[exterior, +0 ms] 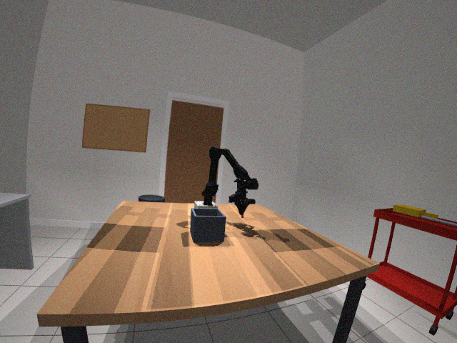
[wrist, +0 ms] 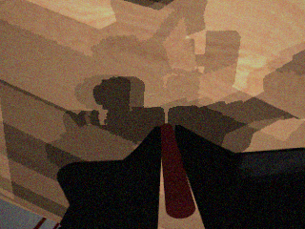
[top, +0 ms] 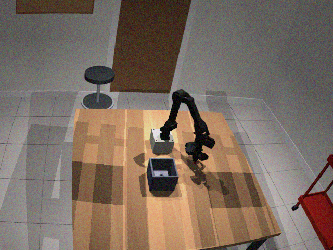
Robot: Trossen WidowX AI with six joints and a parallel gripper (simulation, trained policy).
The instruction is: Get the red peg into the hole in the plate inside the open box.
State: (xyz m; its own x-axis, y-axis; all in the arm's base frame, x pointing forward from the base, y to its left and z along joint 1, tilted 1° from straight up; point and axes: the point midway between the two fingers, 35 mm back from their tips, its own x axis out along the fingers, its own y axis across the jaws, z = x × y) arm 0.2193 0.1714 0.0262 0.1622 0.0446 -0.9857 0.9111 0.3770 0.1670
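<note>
Right now my gripper tip is 23 cm to the left of the pale plate, 10 cm short of it and 5 cm above it. From my gripper tip the other things lie so: thin red peg: 2 cm above, 1 cm to the left, 1 cm behind.
</note>
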